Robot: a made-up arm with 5 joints.
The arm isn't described. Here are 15 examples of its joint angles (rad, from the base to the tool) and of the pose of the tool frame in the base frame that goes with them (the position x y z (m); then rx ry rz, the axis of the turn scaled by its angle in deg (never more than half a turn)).
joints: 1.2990 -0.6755 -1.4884 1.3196 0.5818
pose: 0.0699 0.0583 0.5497 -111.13 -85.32 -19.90
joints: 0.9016 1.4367 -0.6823 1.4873 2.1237
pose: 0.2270 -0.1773 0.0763 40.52 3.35 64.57
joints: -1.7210 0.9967 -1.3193 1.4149 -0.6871
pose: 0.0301 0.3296 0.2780 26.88 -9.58 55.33
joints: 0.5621 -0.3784 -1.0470 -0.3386 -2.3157
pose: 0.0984 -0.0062 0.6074 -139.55 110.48 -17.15
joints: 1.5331 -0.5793 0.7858 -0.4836 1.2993
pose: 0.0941 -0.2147 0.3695 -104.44 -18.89 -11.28
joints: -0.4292 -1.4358 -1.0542 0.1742 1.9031
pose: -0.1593 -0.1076 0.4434 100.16 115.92 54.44
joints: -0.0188 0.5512 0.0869 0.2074 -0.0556
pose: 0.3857 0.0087 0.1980 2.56 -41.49 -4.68
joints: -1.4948 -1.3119 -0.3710 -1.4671 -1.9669
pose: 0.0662 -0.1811 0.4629 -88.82 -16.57 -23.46
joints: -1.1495 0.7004 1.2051 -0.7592 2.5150
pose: 0.1317 0.1160 0.1107 20.32 26.27 -149.81
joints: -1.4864 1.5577 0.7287 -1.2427 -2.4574
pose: 0.0887 0.1033 0.0356 28.71 13.01 -57.02
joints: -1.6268 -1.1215 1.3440 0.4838 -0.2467
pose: 0.0721 0.1415 0.2553 43.59 -30.45 71.19
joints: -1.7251 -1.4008 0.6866 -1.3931 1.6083
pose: 0.0823 -0.0152 0.4740 14.17 -170.91 -47.02
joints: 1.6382 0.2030 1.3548 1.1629 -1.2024
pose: 0.0843 -0.0257 0.1844 17.66 90.09 -140.55
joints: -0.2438 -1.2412 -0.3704 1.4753 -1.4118
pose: 0.0715 0.0002 0.4833 77.28 -67.59 -51.18
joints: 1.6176 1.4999 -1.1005 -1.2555 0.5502
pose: 0.0694 -0.3541 0.2343 -124.47 -69.82 -28.22
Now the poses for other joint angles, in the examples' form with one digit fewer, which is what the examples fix.
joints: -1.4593 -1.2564 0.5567 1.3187 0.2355
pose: 0.091 0.098 0.377 36.1 -48.9 86.4
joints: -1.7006 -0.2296 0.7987 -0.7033 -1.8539
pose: 0.049 0.241 0.314 95.2 22.4 -8.6
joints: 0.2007 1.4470 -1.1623 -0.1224 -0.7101
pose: 0.462 -0.074 0.186 23.0 -80.2 -45.3
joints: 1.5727 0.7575 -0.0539 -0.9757 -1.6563
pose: 0.085 -0.337 0.248 -9.2 139.4 105.8
